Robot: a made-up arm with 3 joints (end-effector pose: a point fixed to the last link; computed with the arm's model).
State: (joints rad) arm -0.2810 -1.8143 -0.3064
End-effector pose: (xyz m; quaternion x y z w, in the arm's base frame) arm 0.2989 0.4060 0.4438 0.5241 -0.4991 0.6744 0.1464
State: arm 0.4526 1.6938 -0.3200
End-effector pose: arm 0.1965 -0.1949 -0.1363 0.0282 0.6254 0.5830 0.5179
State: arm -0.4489 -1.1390 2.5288
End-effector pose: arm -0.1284 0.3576 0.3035 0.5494 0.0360 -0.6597 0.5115
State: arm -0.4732 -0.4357 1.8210
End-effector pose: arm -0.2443 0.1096 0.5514 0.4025 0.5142 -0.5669 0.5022
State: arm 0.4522 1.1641 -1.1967
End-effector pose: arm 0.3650 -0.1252 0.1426 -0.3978 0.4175 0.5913 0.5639
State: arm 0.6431 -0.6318 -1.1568
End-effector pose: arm 0.3710 0.2358 0.1000 0.7573 -0.5374 -0.3261 0.1771
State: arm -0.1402 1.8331 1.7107
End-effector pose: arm -0.0458 -0.2123 0.0114 0.4016 0.8480 0.3450 0.0240
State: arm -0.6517 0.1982 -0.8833
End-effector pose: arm 0.1473 -0.0137 0.7171 -0.7235 0.4403 -0.0030 0.5317
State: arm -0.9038 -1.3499 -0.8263
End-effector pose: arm 0.1262 0.3176 0.6821 -0.5454 0.6151 -0.5651 0.0697
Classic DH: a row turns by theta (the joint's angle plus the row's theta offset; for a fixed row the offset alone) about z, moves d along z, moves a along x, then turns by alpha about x. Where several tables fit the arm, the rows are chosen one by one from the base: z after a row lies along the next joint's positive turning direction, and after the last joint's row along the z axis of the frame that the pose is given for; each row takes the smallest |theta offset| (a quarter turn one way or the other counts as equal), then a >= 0, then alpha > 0; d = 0 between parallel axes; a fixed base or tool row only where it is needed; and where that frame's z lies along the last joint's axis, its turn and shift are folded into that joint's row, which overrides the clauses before.
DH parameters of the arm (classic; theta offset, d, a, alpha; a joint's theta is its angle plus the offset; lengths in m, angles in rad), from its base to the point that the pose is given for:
base (fixed): 0 0.2543 -0.0963 -1.5708
joint 1: 1.5708 0.0776 0.021 1.5708
joint 2: 1.2916 0.1981 -0.1062 1.686
joint 3: -0.474 -0.2951 -0.243 -0.9868
tool (fixed): -1.994 0.0578 0 0

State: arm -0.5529 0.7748 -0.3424
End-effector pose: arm 0.2363 -0.2442 0.5475 -0.4536 0.5181 0.1833 0.7016
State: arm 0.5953 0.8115 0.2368
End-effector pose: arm 0.1929 -0.3343 0.0898 -0.1005 0.9410 0.2394 0.2172
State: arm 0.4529 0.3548 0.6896
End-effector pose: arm 0.1981 -0.2951 0.3485 -0.1069 0.9723 -0.0873 0.1885
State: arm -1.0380 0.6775 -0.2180
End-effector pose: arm 0.0324 -0.2572 0.6651 -0.4395 0.3903 0.0269 0.8085
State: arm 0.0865 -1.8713 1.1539
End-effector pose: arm 0.0258 0.4857 0.3449 -0.3024 0.2128 -0.8962 0.2450
